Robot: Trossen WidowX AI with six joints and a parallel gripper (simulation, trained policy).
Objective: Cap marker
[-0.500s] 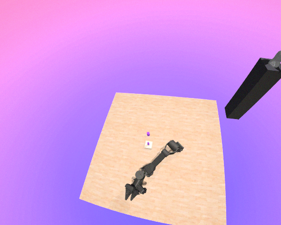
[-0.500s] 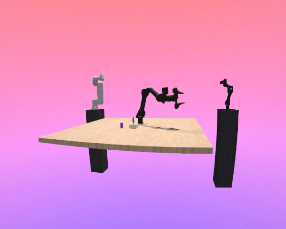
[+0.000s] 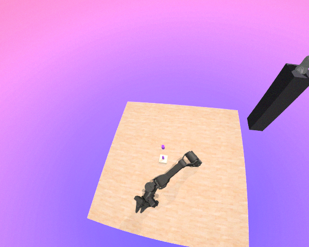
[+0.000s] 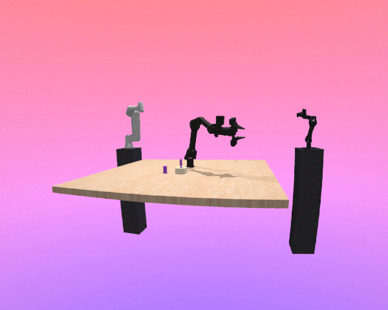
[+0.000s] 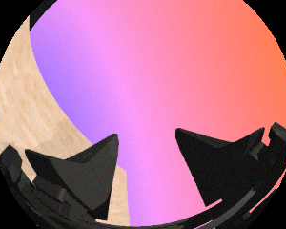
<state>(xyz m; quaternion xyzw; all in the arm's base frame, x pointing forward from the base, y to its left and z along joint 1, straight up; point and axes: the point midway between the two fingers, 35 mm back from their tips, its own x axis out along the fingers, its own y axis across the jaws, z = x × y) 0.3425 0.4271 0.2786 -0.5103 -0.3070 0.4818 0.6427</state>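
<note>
My gripper tip is 57 cm to the left of the purple cap, 25 cm above it and 4 cm past it. The rest, counted from my gripper tip: holder block: 45 cm to the right, 26 cm below, 7 cm behind.
</note>
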